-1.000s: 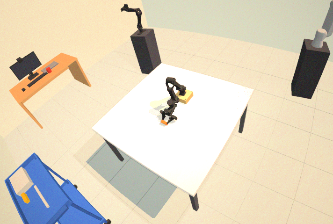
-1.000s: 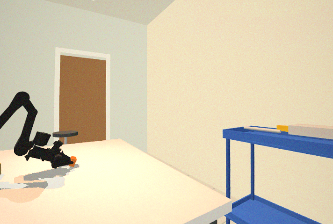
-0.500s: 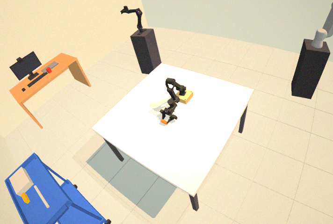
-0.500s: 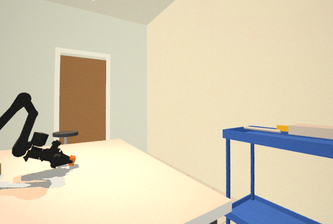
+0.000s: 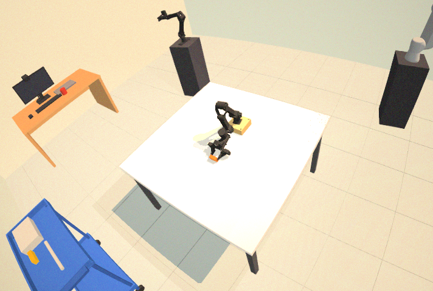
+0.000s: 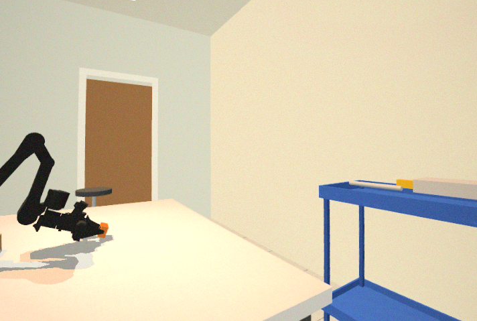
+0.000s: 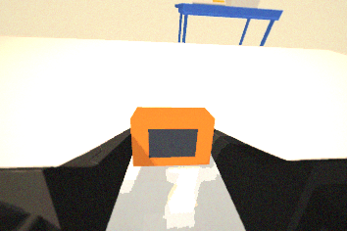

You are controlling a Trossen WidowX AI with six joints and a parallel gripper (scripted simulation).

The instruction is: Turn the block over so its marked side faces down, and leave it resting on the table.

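Now: gripper tip 1 cm past the orange block.
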